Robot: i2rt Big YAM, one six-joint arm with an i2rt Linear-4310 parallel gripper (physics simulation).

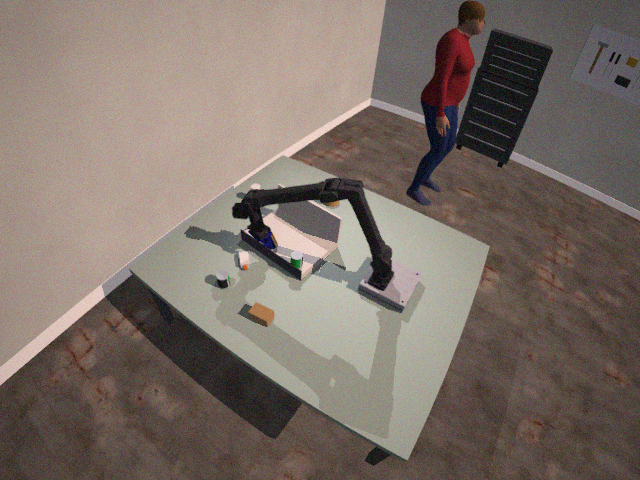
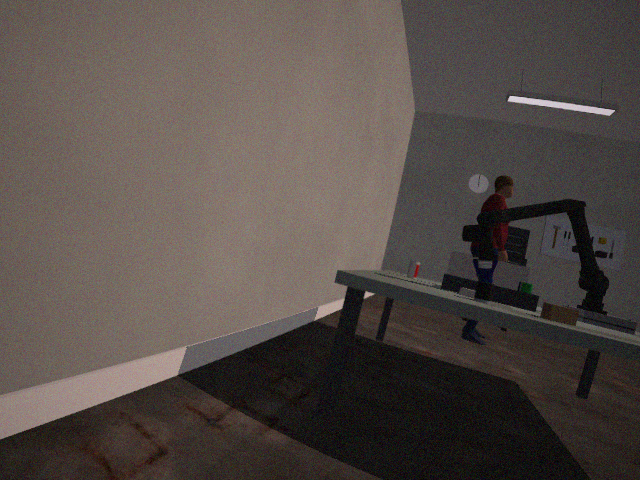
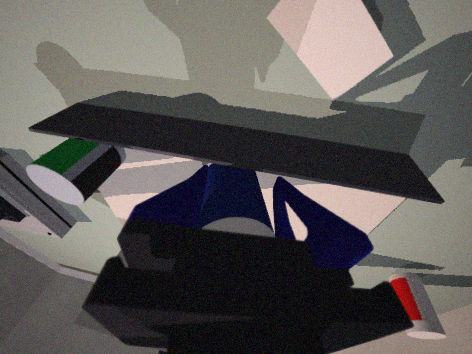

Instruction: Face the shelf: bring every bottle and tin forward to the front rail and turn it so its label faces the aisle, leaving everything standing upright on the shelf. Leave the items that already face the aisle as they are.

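Places are measured from the arm's base along level axes (x right, y ahead, z up), in millimetres.
Pixels of known places: gripper, fingertip midpoint: (image 1: pixel 263 243) (image 2: pixel 484 277) (image 3: pixel 241 177); arm's base, link origin: (image 1: pixel 380 278) (image 2: pixel 591 311).
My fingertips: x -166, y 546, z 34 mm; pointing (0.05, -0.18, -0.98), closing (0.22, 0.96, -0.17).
For each thing: its top centre in the pictures, then the offset to it from my fingertips. "spot": a spot on its surface instead.
- shelf's dark front rail, top centre: (image 3: pixel 211 161) (image 2: pixel 490 284) (image 1: pixel 269 249) dx +4, dy -32, dz -21 mm
- green-labelled tin, top centre: (image 3: pixel 55 186) (image 1: pixel 296 255) (image 2: pixel 526 283) dx +19, dy -180, dz +20 mm
- red label, surface spot: (image 3: pixel 417 307) (image 2: pixel 415 268) spot: dx +296, dy +304, dz -27 mm
- white piece with an orange end, top centre: (image 3: pixel 322 24) (image 2: pixel 473 290) (image 1: pixel 244 259) dx -91, dy +46, dz -60 mm
- dark tin with a green edge, top centre: (image 1: pixel 222 275) dx -248, dy +37, dz -18 mm
- orange-brown block, top centre: (image 2: pixel 561 306) (image 1: pixel 261 311) dx -283, dy -210, dz -38 mm
- shelf's grey back panel, surface spot: (image 1: pixel 310 219) spot: dx +276, dy -86, dz +1 mm
- yellow-orange round object, top centre: (image 1: pixel 331 194) dx +567, dy -42, dz -38 mm
My gripper (image 1: pixel 266 241) (image 2: pixel 484 271) (image 3: pixel 241 177) is shut on a dark blue bottle or tin with a grey top, low behind the shelf's dark front rail (image 1: pixel 281 260) (image 3: pixel 240 142). The rail hides its base, and its label side cannot be told. A green-labelled tin (image 1: pixel 296 259) (image 2: pixel 525 287) (image 3: pixel 75 167) stands upright at the rail's other end. A white bottle or tin with a red label (image 2: pixel 415 268) (image 3: pixel 417 307) stands beyond the shelf end. A white piece with an orange end (image 1: pixel 243 258) lies before the rail. A dark tin with a green edge (image 1: pixel 222 279) stands farther out.
An orange-brown block (image 1: pixel 261 314) (image 2: pixel 559 313) lies on the table before the shelf. The shelf's grey back panel (image 1: pixel 310 219) rises behind the held item. A yellow-orange round object (image 1: pixel 332 203) sits behind that panel. The robot base (image 1: pixel 398 289) is at the right.
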